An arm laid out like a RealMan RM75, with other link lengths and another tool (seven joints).
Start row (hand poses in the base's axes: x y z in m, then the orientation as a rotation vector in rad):
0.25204, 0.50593, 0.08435, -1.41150, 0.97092, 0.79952
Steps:
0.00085, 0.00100, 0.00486, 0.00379, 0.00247, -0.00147
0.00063, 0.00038, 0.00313, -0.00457, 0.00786, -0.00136
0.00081, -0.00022, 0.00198, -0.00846, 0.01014, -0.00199
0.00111, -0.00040, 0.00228, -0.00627, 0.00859, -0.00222
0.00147, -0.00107, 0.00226, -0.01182, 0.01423, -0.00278
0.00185, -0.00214, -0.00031, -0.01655, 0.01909, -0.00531
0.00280, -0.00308, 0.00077, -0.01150, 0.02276, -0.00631
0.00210, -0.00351, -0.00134, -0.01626, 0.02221, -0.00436
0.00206, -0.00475, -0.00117, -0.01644, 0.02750, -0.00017
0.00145, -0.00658, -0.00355, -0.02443, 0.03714, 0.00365
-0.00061, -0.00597, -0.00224, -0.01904, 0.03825, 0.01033
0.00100, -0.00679, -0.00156, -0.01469, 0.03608, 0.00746
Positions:
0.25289, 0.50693, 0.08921, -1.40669, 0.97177, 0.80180
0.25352, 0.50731, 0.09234, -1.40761, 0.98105, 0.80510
0.25433, 0.50709, 0.09432, -1.41083, 0.99453, 0.80817
0.25544, 0.50669, 0.09660, -1.41244, 1.00583, 0.81072
0.25691, 0.50562, 0.09886, -1.41682, 1.02477, 0.81501
0.25876, 0.50348, 0.09855, -1.42220, 1.05160, 0.81927
0.26156, 0.50040, 0.09932, -1.42152, 1.07916, 0.82777
0.26366, 0.49689, 0.09798, -1.42605, 1.10775, 0.83511
0.26572, 0.49214, 0.09681, -1.43184, 1.13787, 0.84951
0.26717, 0.48556, 0.09326, -1.44380, 1.17751, 0.87063
0.26656, 0.47959, 0.09102, -1.45544, 1.21072, 0.89988
0.26756, 0.47280, 0.08946, -1.46184, 1.24155, 0.92762

